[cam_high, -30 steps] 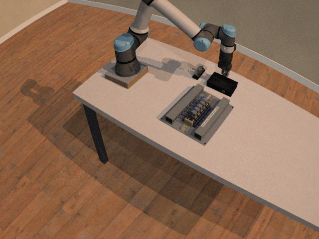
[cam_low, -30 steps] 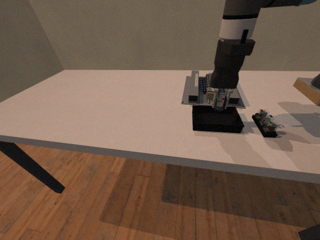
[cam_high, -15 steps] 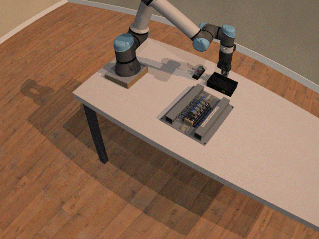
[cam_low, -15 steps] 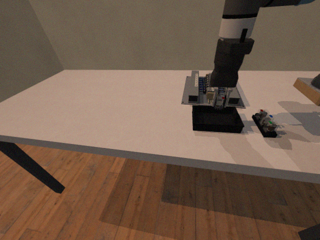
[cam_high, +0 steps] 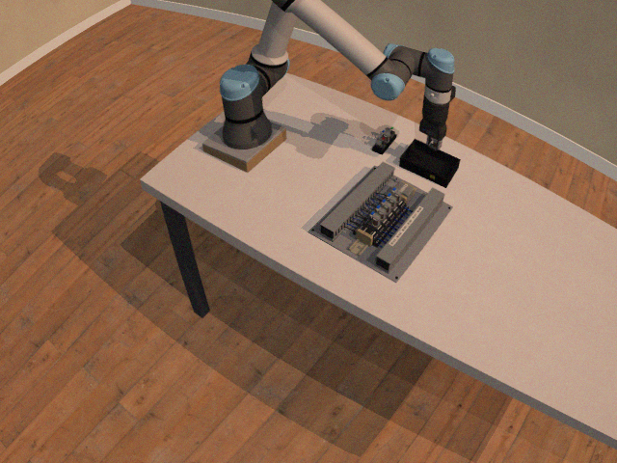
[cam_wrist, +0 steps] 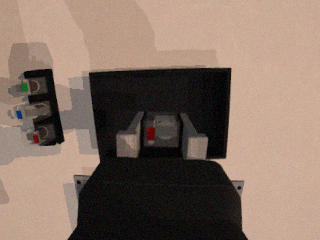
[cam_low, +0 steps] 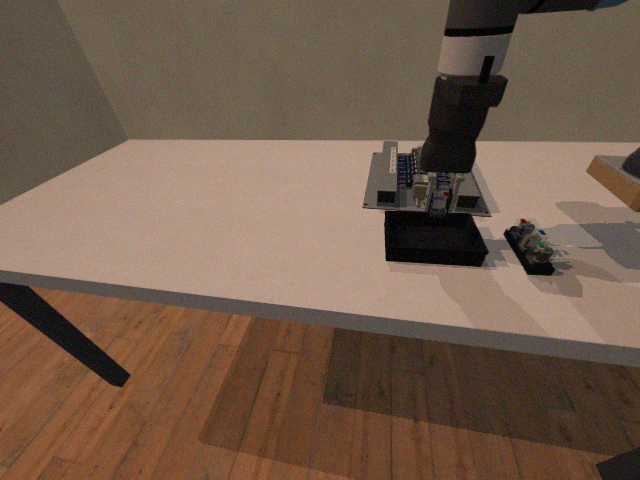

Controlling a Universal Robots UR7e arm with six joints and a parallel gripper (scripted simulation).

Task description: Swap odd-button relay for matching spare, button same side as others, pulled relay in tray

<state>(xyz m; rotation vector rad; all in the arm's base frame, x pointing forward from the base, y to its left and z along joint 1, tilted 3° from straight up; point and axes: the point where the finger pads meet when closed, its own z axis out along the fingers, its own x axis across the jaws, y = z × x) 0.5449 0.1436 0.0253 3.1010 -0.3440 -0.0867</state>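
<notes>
The black tray is 80 mm below my hand and 10 mm to the right of it. The rest, counted from my hand: black spare holder (160 mm behind, 90 mm below, 30 mm to the left); green-button relay (160 mm behind, 70 mm below, 60 mm to the left).
</notes>
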